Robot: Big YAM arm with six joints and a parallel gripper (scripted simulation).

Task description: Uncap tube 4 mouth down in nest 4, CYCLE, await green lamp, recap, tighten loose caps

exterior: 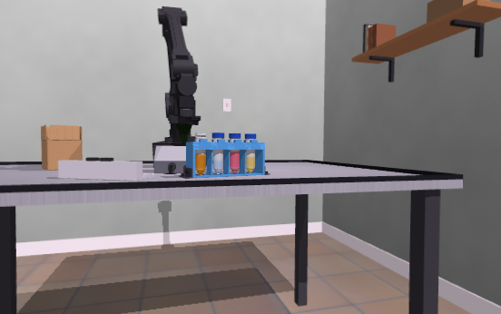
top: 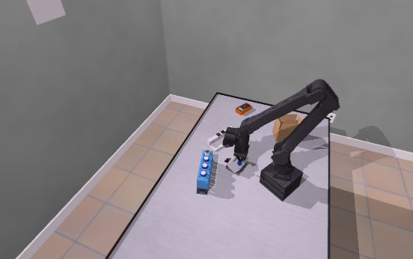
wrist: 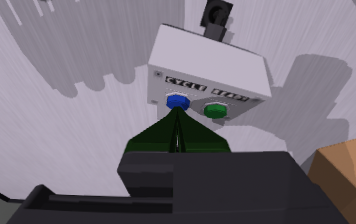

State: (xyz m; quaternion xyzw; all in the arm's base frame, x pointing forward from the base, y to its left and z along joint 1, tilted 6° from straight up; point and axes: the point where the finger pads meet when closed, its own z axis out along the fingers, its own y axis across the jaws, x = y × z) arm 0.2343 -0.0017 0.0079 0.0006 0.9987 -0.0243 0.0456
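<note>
Now: the blue cycle key 2 cm below my hand. The rest, counted from my hand: white key housing 4 cm below, 2 cm to the right, 1 cm ahead; then cardboard box 41 cm to the right, 22 cm behind, 3 cm below; then green ready key 4 cm to the right, 2 cm below, 1 cm behind.
</note>
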